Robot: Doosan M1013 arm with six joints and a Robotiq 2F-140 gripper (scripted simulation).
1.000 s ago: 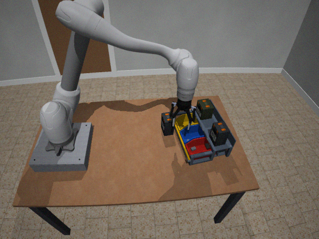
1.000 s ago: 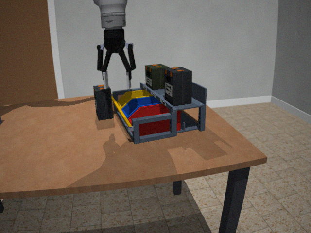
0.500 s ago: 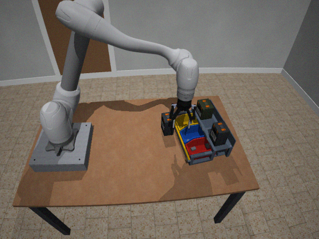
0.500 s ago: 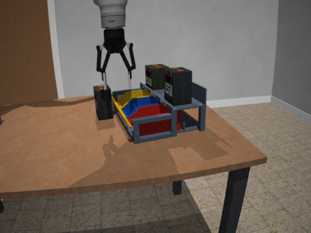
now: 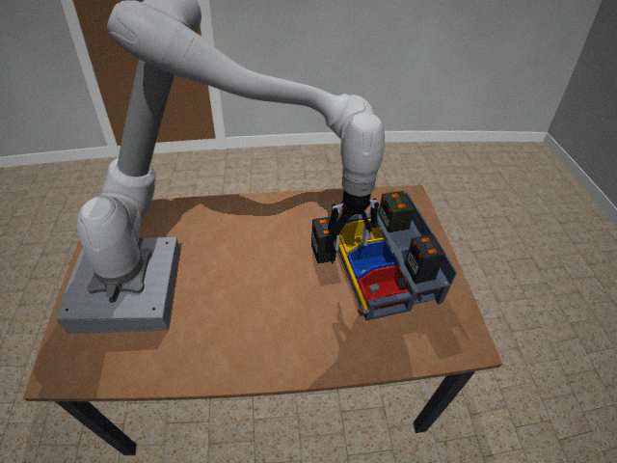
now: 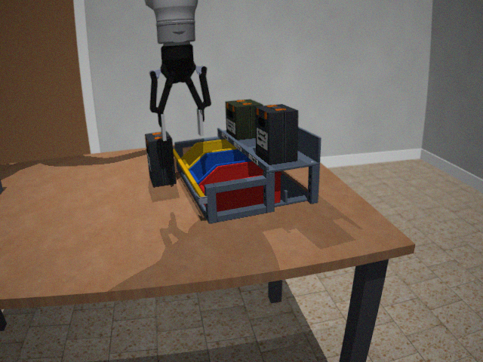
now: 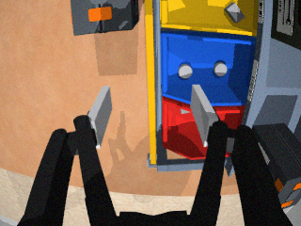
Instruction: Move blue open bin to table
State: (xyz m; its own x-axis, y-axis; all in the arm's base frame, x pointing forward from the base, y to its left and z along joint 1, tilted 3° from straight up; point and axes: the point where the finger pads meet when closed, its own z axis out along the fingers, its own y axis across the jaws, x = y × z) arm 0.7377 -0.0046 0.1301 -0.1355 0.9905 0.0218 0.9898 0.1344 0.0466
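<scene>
My gripper is now 11 cm above the yellow strip. The rest, counted from my hand: yellow bin 13 cm to the left, 13 cm below, 9 cm ahead; then blue open bin 13 cm below, 10 cm ahead, 2 cm to the left; then black box 11 cm below, 10 cm to the left, 7 cm behind.
</scene>
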